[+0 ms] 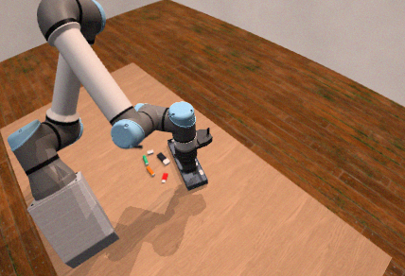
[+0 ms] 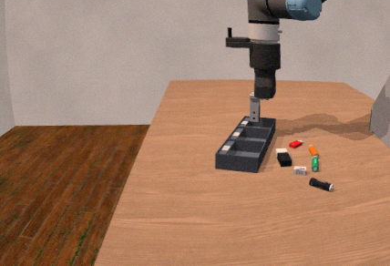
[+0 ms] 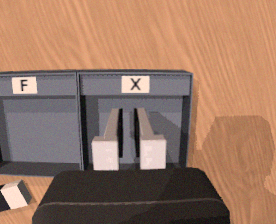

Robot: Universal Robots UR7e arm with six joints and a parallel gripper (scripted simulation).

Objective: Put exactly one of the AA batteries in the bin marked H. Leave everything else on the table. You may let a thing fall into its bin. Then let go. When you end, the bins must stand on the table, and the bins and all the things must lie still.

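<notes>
Right now the dark three-compartment bin is 8 cm to the left of my hand, 4 cm below it and 1 cm ahead of it. From my hand the other things lie so: black-and-white block (14 cm to the left, 6 cm behind, 5 cm below); then orange battery (14 cm behind, 12 cm to the left, 5 cm below); then red piece (10 cm behind, 6 cm to the left, 5 cm below).
</notes>
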